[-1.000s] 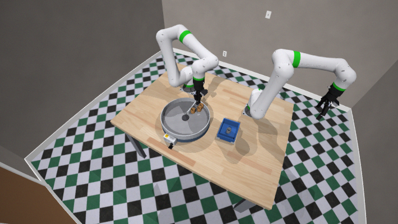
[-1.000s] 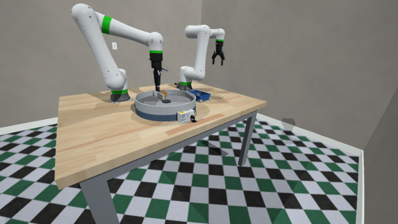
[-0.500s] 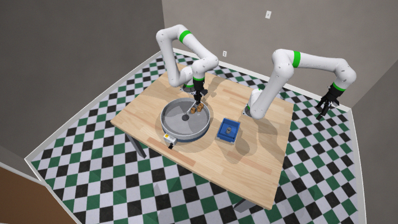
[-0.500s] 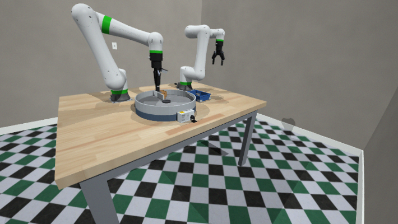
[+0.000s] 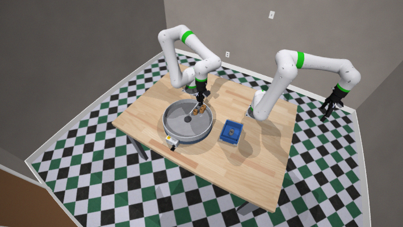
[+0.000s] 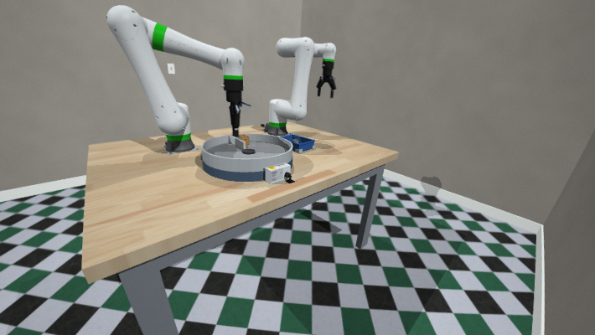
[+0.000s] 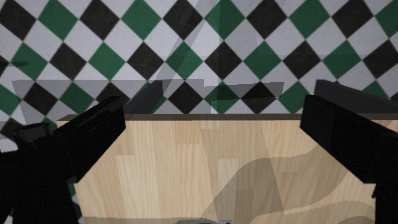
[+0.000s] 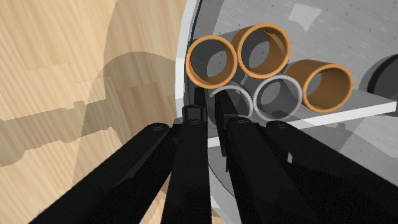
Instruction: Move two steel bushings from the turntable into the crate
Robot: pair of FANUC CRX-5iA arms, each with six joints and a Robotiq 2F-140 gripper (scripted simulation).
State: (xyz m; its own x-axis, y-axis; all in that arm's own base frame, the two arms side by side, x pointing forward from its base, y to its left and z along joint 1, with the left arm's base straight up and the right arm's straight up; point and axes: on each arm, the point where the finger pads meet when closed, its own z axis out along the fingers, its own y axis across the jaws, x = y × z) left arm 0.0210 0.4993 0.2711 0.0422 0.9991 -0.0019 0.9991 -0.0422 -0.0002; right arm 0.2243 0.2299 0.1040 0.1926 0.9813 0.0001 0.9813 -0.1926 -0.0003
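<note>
My right gripper is now 340 mm to the right of the blue crate, 100 mm short of it and 80 mm above it. From my right hand the other things lie so: turntable: 180 mm ahead, 50 mm below, 30 mm to the right.
</note>
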